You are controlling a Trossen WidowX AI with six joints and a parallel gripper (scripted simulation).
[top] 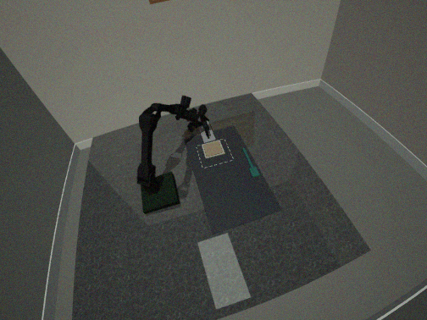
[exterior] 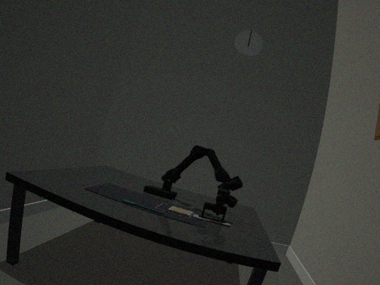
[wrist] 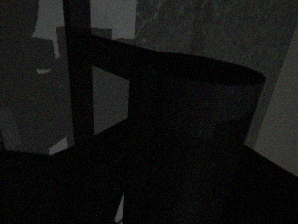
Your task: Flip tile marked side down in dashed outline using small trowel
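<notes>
Now: the thin teal piece 390 mm to the right of my gripper tip, 80 mm ahead of it and 50 mm below it. The rest, counted from my gripper tip: dark mat (350 mm to the right, 70 mm below, 50 mm behind); then tile (190 mm to the right, 50 mm below, 50 mm behind).
</notes>
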